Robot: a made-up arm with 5 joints. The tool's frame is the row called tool.
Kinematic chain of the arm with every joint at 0, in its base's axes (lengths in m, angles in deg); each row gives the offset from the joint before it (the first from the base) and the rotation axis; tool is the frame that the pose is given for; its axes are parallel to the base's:
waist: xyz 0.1 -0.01 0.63 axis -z
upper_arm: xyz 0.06 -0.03 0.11 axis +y
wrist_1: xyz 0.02 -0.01 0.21 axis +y
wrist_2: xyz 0.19 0.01 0 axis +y
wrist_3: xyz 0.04 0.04 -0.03 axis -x
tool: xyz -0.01 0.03 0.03
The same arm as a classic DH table. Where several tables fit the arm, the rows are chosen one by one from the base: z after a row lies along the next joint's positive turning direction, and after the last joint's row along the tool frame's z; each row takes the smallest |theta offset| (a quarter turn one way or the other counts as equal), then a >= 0, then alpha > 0; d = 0 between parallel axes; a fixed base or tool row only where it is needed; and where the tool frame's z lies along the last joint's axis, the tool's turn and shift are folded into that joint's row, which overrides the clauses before.
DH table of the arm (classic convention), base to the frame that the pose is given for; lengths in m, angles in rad. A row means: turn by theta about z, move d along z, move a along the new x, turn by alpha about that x. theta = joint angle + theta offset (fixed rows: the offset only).
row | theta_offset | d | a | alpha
base (fixed) | -0.0997 | 0.0000 | 0.1005 | 3.1416
waist | -0.0997 | -0.7400 | 0.0600 | 1.5708
upper_arm | -1.4758 | 0.0000 | 0.2110 | 0.0000
wrist_1 | 1.4758 | 0.0000 | 0.1900 | 0.0000
wrist_2 | 1.5708 | 0.0100 | 0.0300 | -1.5708
wrist_3 | -1.5708 | -0.0300 | 0.0300 | 1.5708
tool (fixed) | -1.5708 | 0.0300 | 0.0000 | 0.0000

